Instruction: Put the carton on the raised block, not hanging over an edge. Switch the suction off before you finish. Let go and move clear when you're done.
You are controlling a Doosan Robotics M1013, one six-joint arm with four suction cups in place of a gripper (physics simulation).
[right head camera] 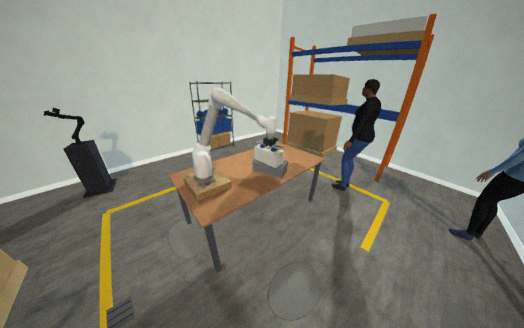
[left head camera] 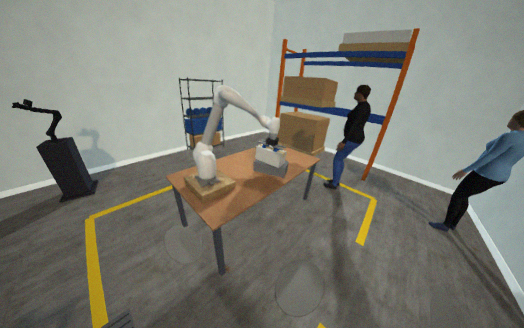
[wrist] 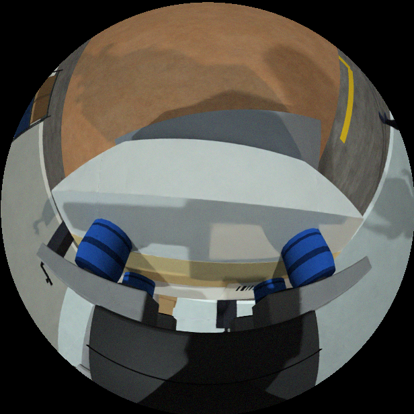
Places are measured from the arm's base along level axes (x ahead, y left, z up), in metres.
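Pixels of known places: hand, tool point: (right head camera: 268,149) (left head camera: 270,149); arm's base, link origin: (right head camera: 204,178) (left head camera: 207,179).
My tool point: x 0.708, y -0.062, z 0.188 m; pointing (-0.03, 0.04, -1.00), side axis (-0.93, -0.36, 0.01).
For each thing: its top centre in the pictures, then the offset to it from my tool point. Level surfaces: height alone.
- white carton, top centre: (right head camera: 269,147) (left head camera: 271,147) 0.003 m back, 0.009 m right, 0.020 m up
- grey raised block, top centre: (right head camera: 270,161) (left head camera: 271,161) 0.023 m ahead, 0.012 m right, 0.148 m down
- brown table, surface height: 0.267 m down
The white carton (left head camera: 270,157) (right head camera: 268,158) (wrist: 200,170), with a tan tape band and a barcode label, sits level on the grey raised block (left head camera: 270,168) (right head camera: 270,168) (wrist: 225,126) in both head views. A strip of the block shows past one long side of the carton in the wrist view; the block's other edges are largely hidden. My suction gripper (left head camera: 270,146) (right head camera: 267,147) (wrist: 205,256) is down on the carton's top, its blue cups pressed against it. The gripper looks shut on the carton, though the suction itself does not show.
The block stands on the brown table (left head camera: 240,195) (right head camera: 240,192), towards the end away from the arm's wooden base (left head camera: 207,189) (right head camera: 205,189). A person in black (left head camera: 356,122) (right head camera: 366,120) stands beyond that end, near the orange and blue rack (left head camera: 400,90) (right head camera: 414,90). Another person (left head camera: 492,165) stands farther right.
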